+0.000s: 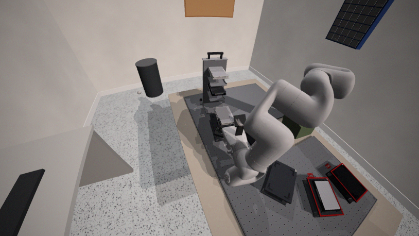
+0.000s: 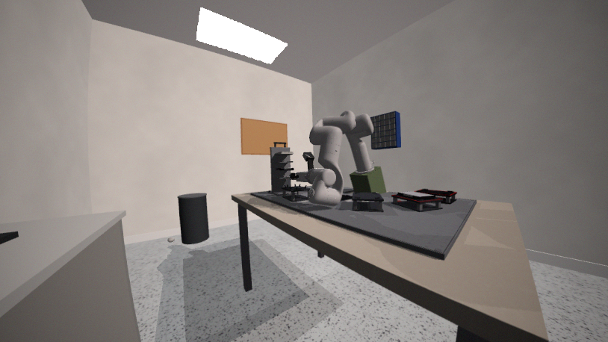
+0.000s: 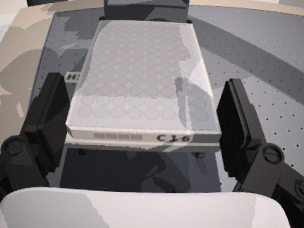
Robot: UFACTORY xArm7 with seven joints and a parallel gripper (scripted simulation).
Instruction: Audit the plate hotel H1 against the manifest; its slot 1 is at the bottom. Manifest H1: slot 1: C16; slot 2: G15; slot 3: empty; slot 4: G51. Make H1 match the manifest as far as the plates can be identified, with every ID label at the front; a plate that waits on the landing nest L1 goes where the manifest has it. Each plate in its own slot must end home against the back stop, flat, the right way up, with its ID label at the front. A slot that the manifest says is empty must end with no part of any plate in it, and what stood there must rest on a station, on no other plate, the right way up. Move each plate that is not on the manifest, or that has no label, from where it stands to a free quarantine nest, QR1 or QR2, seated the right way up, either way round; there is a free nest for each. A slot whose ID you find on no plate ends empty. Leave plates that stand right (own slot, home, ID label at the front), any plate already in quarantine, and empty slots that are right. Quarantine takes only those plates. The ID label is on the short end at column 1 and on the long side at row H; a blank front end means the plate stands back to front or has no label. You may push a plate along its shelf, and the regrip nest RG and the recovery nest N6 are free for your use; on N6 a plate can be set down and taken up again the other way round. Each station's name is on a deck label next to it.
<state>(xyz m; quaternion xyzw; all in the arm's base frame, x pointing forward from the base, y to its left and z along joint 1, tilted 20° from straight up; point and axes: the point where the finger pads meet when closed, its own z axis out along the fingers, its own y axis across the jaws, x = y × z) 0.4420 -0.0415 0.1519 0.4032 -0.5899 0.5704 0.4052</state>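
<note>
The dark plate lies 24 cm to the right of my hand and 3 cm above it. Round my hand: red-framed nest (53 cm behind, 44 cm to the left, 10 cm below); then RG label (5 cm to the left, 14 cm below); then H1 deck label (9 cm ahead, 19 cm to the right, 14 cm below).
</note>
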